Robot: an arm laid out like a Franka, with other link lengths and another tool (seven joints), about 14 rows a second.
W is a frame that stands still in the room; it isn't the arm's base.
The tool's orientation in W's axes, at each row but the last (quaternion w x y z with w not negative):
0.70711 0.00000 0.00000 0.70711
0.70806 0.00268 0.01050 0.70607
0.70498 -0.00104 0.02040 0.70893
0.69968 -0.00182 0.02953 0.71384
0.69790 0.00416 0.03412 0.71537
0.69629 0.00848 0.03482 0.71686
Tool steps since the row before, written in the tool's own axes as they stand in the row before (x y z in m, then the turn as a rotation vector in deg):
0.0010 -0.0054 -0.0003 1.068 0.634 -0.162
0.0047 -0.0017 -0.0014 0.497 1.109 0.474
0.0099 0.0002 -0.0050 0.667 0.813 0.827
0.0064 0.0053 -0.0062 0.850 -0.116 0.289
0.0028 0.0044 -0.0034 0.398 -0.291 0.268
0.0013 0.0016 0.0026 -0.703 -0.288 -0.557
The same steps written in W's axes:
0.0054 0.0010 -0.0003 -0.634 1.068 -0.162
0.0017 0.0047 -0.0015 -1.099 0.505 0.489
-0.0004 0.0097 -0.0053 -0.794 0.688 0.828
-0.0057 0.0060 -0.0063 0.109 0.864 0.247
-0.0046 0.0025 -0.0033 0.295 0.416 0.235
-0.0015 0.0014 0.0026 0.275 -0.715 -0.548

